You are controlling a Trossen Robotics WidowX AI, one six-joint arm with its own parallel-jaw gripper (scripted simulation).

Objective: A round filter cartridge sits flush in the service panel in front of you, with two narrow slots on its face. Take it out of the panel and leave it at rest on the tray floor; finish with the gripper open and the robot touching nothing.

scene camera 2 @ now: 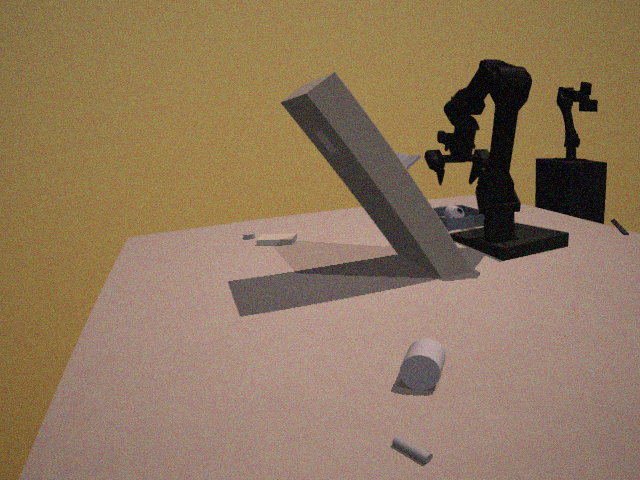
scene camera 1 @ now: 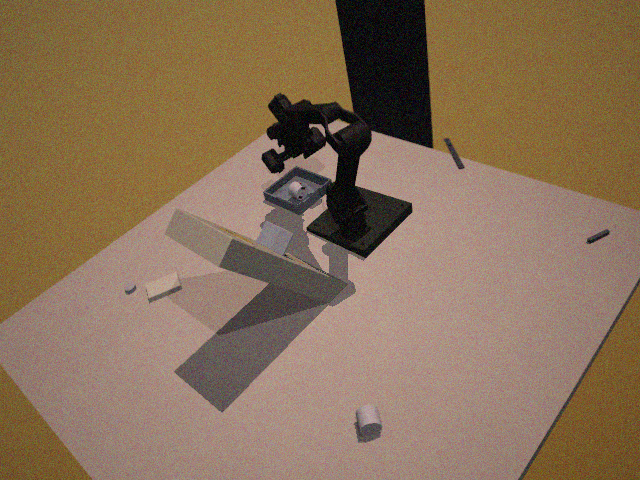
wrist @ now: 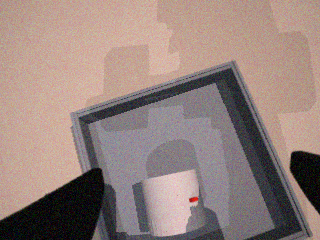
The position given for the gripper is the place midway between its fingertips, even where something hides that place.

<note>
The gripper [scene camera 2: 455, 183] is open, with nothing in its grasp. Also in view: a white round filter cartridge [wrist: 175, 199], a grey service panel [scene camera 1: 226, 249] and a blue-grey square tray [scene camera 1: 277, 193].
The gripper also shows in scene camera 1 [scene camera 1: 292, 164] and in the wrist view [wrist: 196, 169]. The blue-grey square tray shows as well in scene camera 2 [scene camera 2: 472, 218] and in the wrist view [wrist: 207, 120].
</note>
